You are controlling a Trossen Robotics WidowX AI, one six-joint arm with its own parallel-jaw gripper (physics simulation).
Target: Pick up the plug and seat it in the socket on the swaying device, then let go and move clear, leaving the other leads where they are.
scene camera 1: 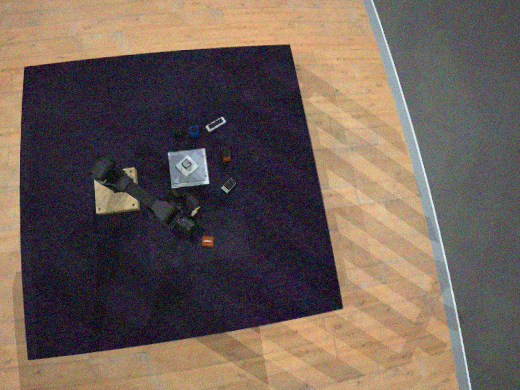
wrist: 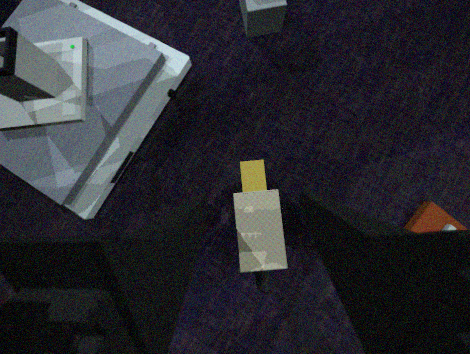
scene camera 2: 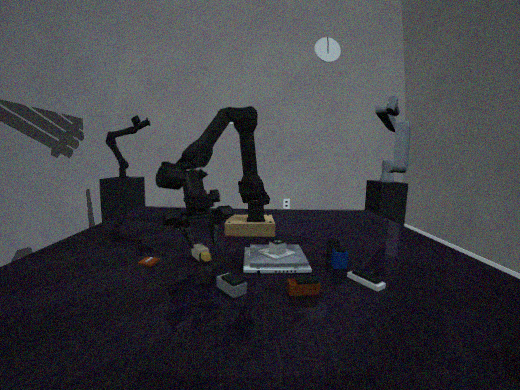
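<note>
The plug [scene camera 1: 195, 211] [scene camera 2: 201, 253] [wrist: 260, 232] is a pale beige block with a yellow tip and a short dark stub behind. My gripper [scene camera 2: 202, 241] [wrist: 253, 198] is open, one finger on each side of the plug with gaps between. The plug is low and roughly level, its yellow tip pointing away in the wrist view; whether it touches the dark mat is unclear. The socket [scene camera 1: 187, 164] [scene camera 2: 277, 246] [wrist: 35, 67] is a grey block with a dark-rimmed opening on a white plate. It stands on the flat silver device [scene camera 1: 198, 175] [scene camera 2: 252, 265] [wrist: 172, 65], to one side of the gripper.
A grey block [scene camera 1: 228, 185] [scene camera 2: 231, 285] [wrist: 264, 19], an orange-brown block [scene camera 1: 226, 154] [scene camera 2: 303, 287], a white strip [scene camera 1: 216, 124] [scene camera 2: 366, 280] and a blue block [scene camera 1: 194, 131] [scene camera 2: 339, 259] surround the device. A flat orange piece [scene camera 1: 207, 241] [scene camera 2: 149, 261] [wrist: 427, 218] lies beyond the gripper.
</note>
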